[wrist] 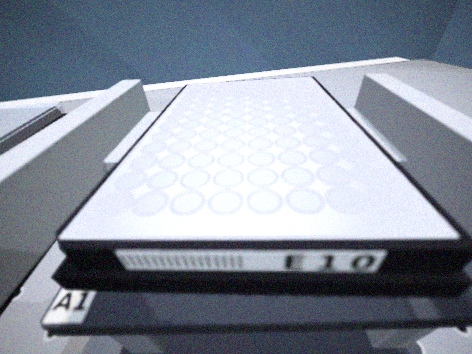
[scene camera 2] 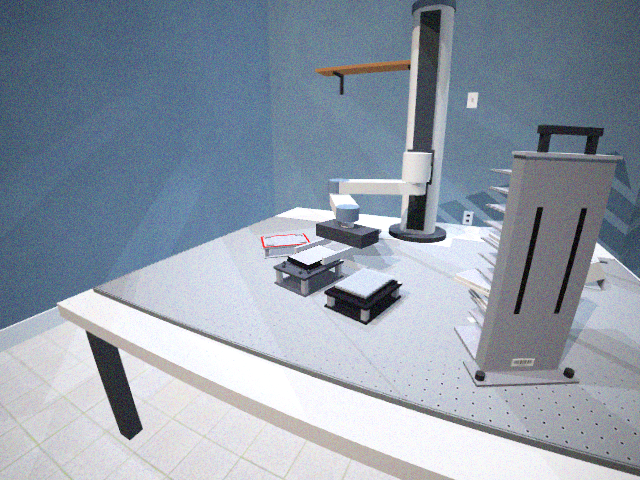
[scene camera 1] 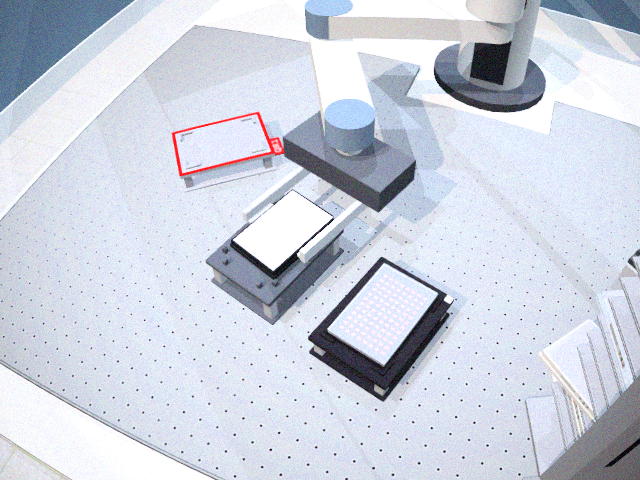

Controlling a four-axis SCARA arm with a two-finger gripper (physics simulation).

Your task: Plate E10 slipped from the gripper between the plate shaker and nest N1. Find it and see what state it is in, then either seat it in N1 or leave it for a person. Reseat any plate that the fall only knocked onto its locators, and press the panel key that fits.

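Pixels of known places: gripper, between the fingertips: (wrist: 249, 98) (scene camera 2: 308, 255) (scene camera 1: 272, 236); arm's base, origin of its link: (scene camera 2: 416, 234) (scene camera 1: 489, 78).
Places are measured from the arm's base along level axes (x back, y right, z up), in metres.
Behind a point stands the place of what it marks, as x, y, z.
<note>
Plate E10 (scene camera 1: 284, 230) @(-0.628, 0.187, 0.089) (scene camera 2: 311, 255) @(-0.636, 0.193, 0.089) (wrist: 245, 150) @(-0.600, 0.181, 0.090), white-topped with a black skirt, looks level and upright between the fingers; its E10 label faces the wrist camera. My gripper (scene camera 1: 273, 235) @(-0.644, 0.197, 0.090) (scene camera 2: 310, 253) @(-0.644, 0.197, 0.090) (wrist: 249, 98) @(-0.644, 0.197, 0.090) is shut on it, one finger along each long side. Below is a dark grey nest (scene camera 1: 240, 273) @(-0.702, 0.220, 0.066) (scene camera 2: 290, 270) @(-0.705, 0.220, 0.066) (wrist: 240, 307) @(-0.566, 0.168, 0.066) on posts, marked A1 at a corner. Small dark locators show at its near end. Whether the plate touches the nest is hidden. Which station is N1 or the shaker I cannot tell. The panel keys are not distinguishable.
A pale plate with pinkish wells (scene camera 1: 383, 312) @(-0.694, 0.019, 0.072) (scene camera 2: 366, 283) @(-0.705, 0.011, 0.072) lies on a black station (scene camera 1: 416, 338) @(-0.705, -0.031, 0.055) (scene camera 2: 345, 305) @(-0.733, 0.052, 0.018) nearby. A red-rimmed stand (scene camera 1: 222, 144) @(-0.463, 0.386, 0.053) (scene camera 2: 284, 240) @(-0.463, 0.391, 0.053) is behind left. A grey tower (scene camera 2: 553, 258) @(-0.818, -0.318, 0.231) with thin shelves stands at right.
</note>
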